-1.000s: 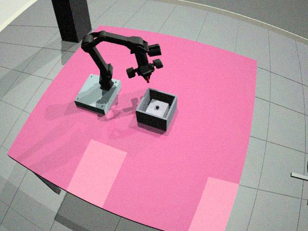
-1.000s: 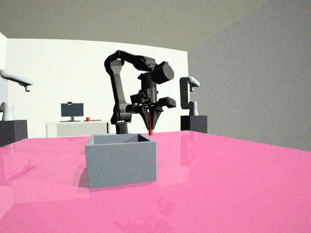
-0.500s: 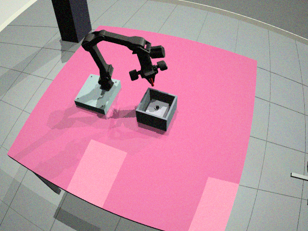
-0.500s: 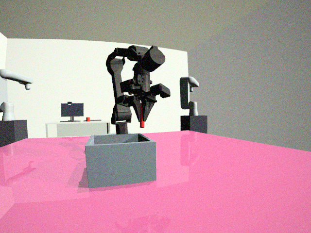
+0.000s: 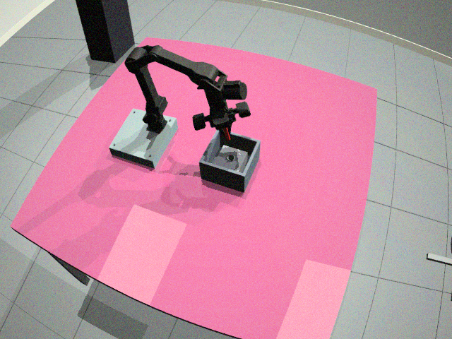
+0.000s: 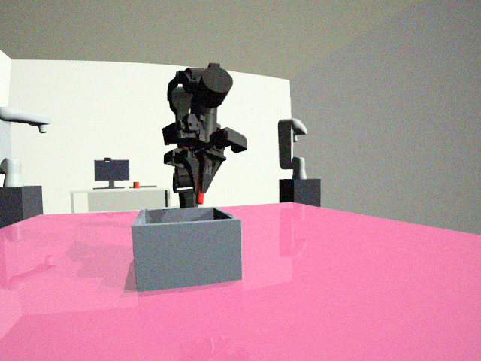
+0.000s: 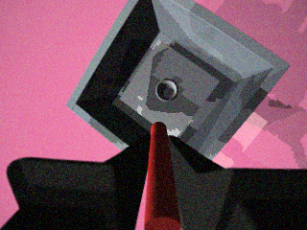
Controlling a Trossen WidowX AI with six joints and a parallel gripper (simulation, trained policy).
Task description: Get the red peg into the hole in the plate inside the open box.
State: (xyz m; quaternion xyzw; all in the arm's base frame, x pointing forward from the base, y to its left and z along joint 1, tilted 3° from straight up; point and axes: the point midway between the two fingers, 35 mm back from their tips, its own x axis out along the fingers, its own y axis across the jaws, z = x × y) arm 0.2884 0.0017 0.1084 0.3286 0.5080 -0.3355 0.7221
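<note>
My gripper tip is 10 mm past the red peg and 20 mm below it. From my gripper tip the other things lie so: grey box 30 mm ahead, 40 mm to the right, 100 mm below.
</note>
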